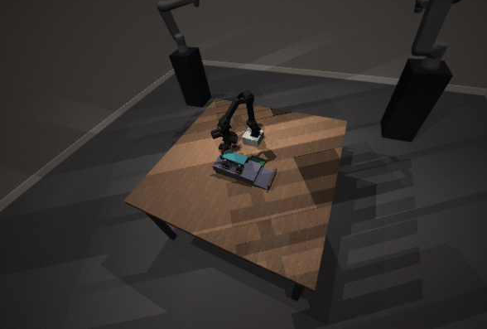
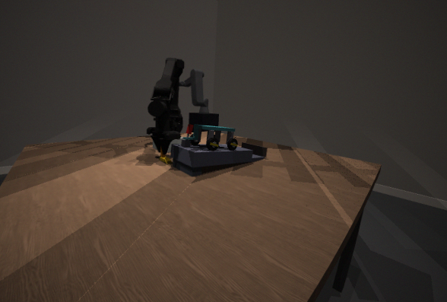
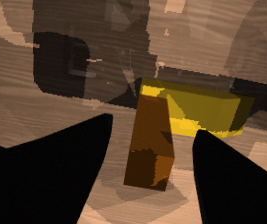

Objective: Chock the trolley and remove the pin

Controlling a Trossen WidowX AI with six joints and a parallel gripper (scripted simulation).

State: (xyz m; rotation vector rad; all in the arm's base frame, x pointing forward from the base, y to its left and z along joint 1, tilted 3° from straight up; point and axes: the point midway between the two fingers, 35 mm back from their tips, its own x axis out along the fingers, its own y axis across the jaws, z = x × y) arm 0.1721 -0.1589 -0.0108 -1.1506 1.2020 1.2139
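My gripper tip is 2 cm short of the yellow chock and 1 cm above it. Also, from my gripper tip: red-headed stop pin 14 cm ahead, 3 cm to the left, 10 cm above; teal trolley 16 cm ahead, 13 cm to the left, 8 cm above; grey ramp 16 cm ahead, 14 cm to the left, 1 cm above.
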